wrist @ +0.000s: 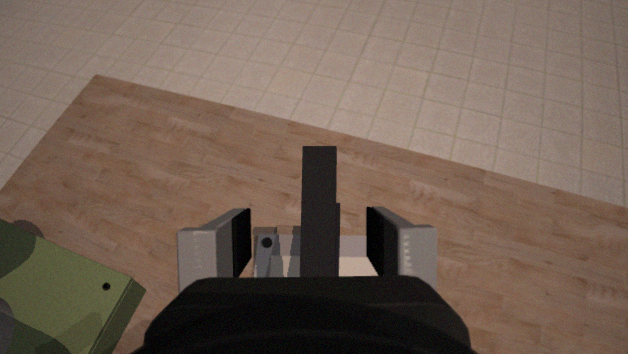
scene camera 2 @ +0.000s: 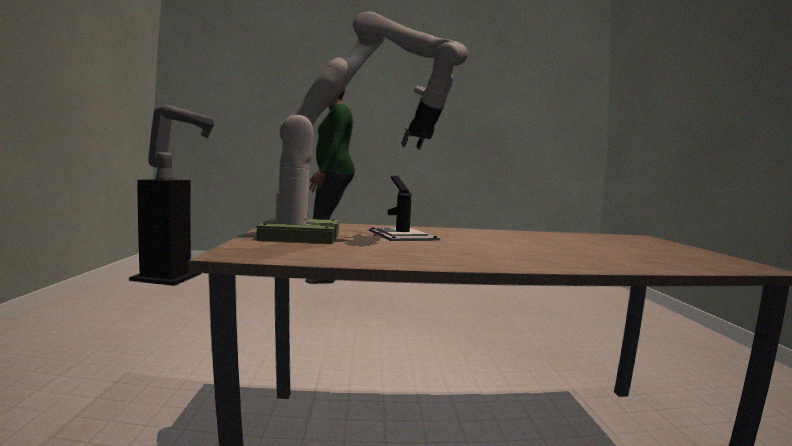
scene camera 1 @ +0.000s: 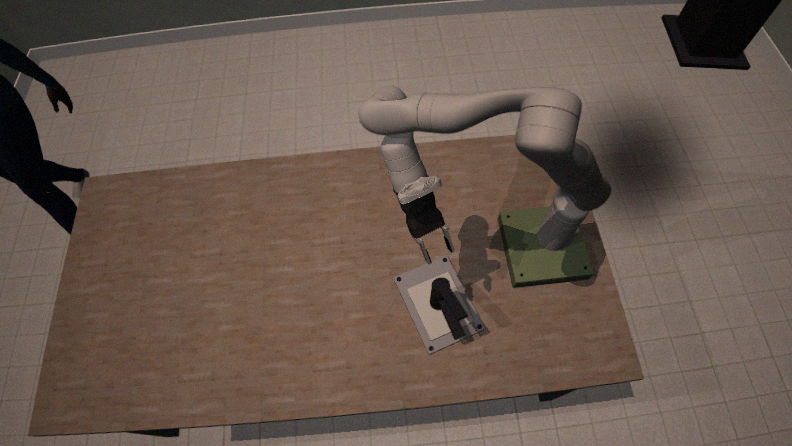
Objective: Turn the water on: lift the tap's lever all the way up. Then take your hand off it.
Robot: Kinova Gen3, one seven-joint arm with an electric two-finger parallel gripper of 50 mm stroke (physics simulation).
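Note:
The black tap [scene camera 1: 437, 300] [scene camera 2: 404, 214] stands upright on a light plate [scene camera 1: 410, 275] [scene camera 2: 428, 238] [wrist: 353, 245]. Its lever [scene camera 1: 455, 305] [scene camera 2: 399, 183] [wrist: 319, 175] slopes upward from the top of the body, its free end raised well above the spout [scene camera 2: 392, 211]. My gripper [scene camera 1: 440, 256] [scene camera 2: 412, 146] [wrist: 308, 232] is open, with nothing between its fingers. In the second scene view it hangs above the lever with a visible gap. In the wrist view the lever shows beyond and between the open fingers, and the gripper's housing hides the tap's lower part.
My arm's green base [scene camera 1: 545, 265] [scene camera 2: 297, 232] [wrist: 55, 280] stands on the wooden table [scene camera 1: 221, 277] [scene camera 2: 554, 254] [wrist: 175, 150] beside the plate. A person in green [scene camera 2: 338, 138] stands behind it. Another arm [scene camera 2: 160, 135] is on a black pedestal [scene camera 2: 164, 229]. A dark-clothed person [scene camera 1: 19, 132] is near the table's left edge.

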